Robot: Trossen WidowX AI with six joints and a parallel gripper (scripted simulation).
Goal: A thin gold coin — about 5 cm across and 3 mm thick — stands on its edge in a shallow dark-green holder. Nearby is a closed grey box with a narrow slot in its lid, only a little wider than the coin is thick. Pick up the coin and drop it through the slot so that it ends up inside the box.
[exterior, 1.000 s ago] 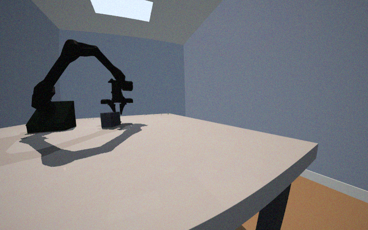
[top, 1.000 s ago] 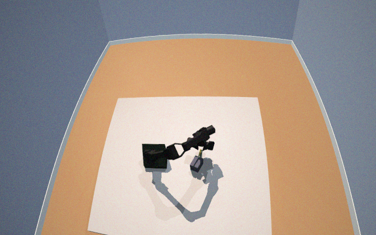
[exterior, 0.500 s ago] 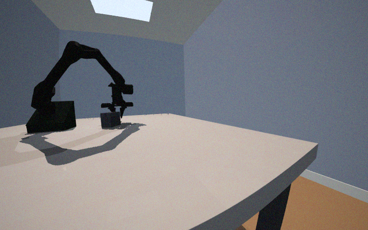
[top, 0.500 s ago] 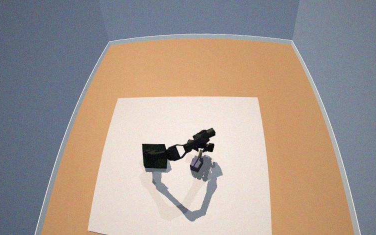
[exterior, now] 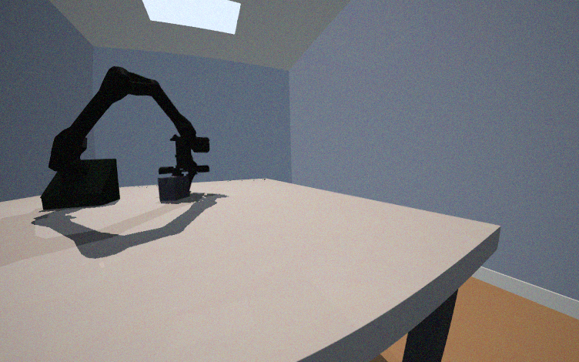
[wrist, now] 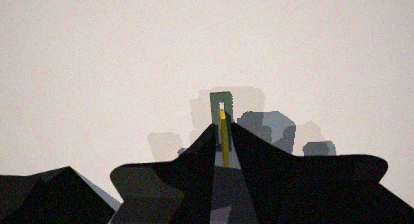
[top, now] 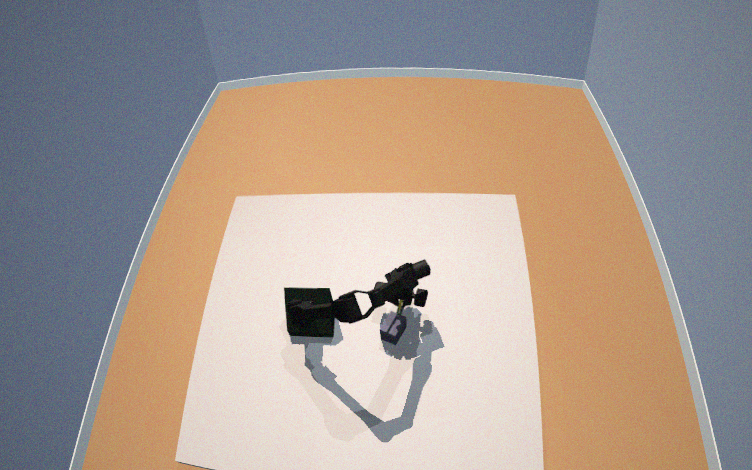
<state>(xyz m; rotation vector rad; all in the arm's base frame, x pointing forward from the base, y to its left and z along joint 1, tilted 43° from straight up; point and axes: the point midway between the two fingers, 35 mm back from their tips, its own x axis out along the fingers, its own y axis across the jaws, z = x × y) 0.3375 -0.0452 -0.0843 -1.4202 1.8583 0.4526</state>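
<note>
My gripper tip is 10 mm below the gold coin.
</note>
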